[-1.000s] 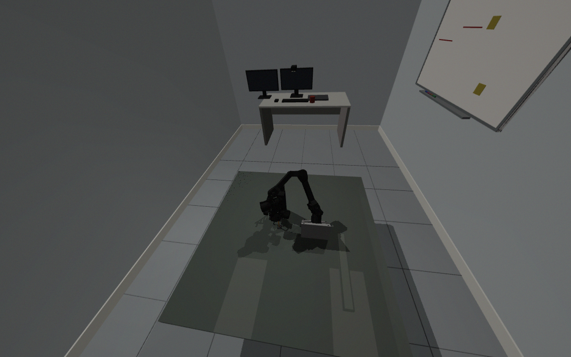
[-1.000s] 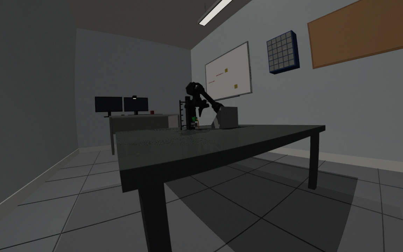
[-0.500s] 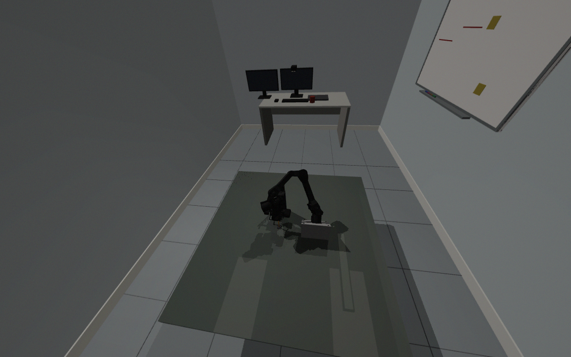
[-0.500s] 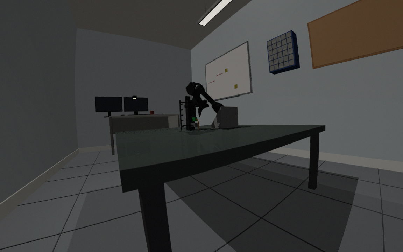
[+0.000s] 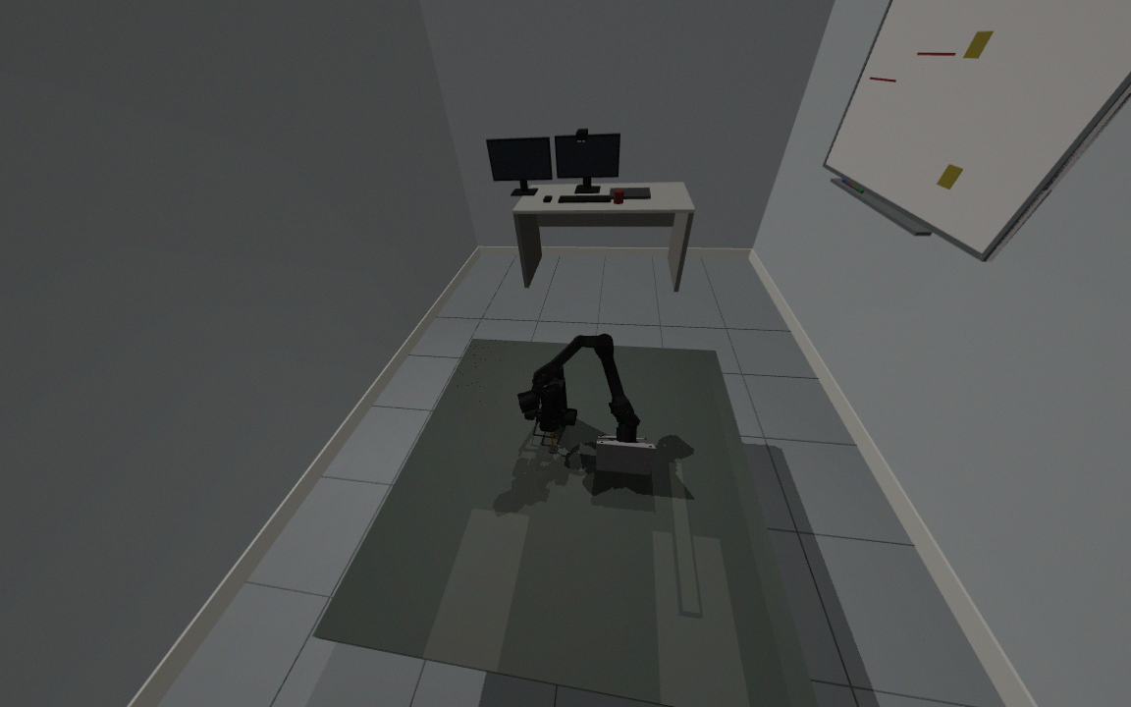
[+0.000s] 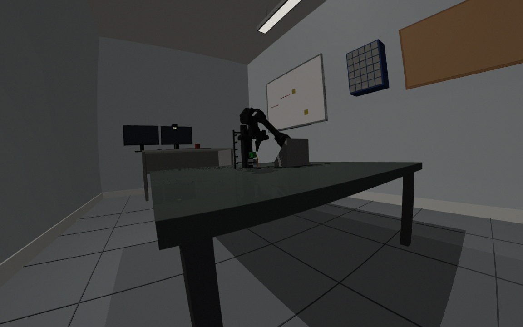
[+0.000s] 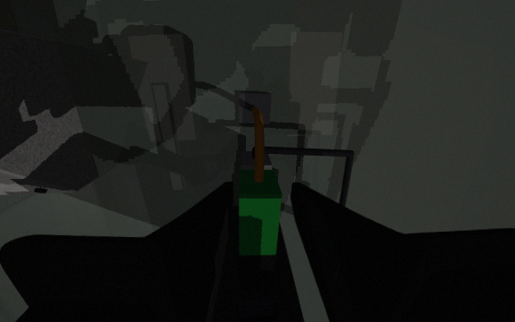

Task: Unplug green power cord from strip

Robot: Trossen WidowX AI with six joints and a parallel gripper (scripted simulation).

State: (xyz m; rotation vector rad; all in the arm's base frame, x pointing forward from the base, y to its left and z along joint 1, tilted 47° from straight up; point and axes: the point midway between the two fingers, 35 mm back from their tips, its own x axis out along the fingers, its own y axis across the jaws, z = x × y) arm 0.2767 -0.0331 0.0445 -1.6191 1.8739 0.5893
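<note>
Right now the green plug is 4 cm to the right of my gripper tip and 1 cm below it.
</note>
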